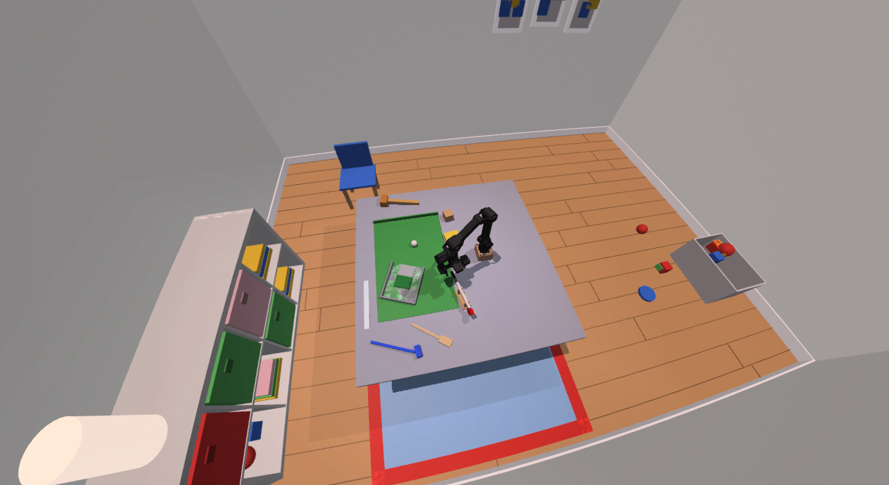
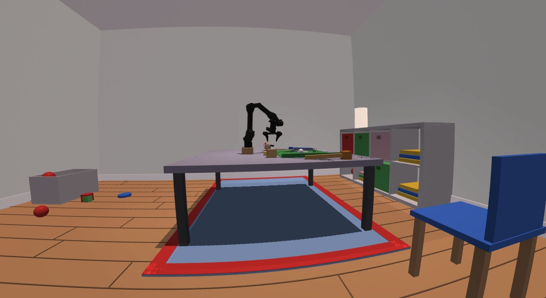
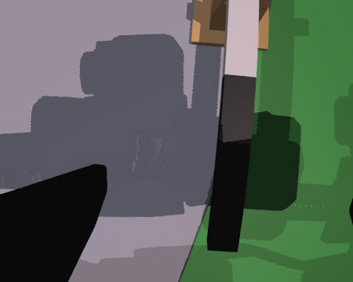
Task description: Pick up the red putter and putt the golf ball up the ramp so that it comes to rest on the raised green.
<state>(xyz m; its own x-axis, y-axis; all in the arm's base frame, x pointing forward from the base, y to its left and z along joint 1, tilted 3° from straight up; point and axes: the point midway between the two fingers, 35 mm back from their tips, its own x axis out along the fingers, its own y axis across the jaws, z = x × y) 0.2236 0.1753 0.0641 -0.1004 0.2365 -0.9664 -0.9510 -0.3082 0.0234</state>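
The red putter lies 11 cm to the left of my gripper tip, 4 cm below it and 4 cm behind it. The rest, counted from my gripper tip: white golf ball: 28 cm to the right, 24 cm ahead, 8 cm below; then yellow block: 33 cm to the right, 9 cm below, 2 cm behind; then wooden spatula: 33 cm to the left, 14 cm ahead, 10 cm below.
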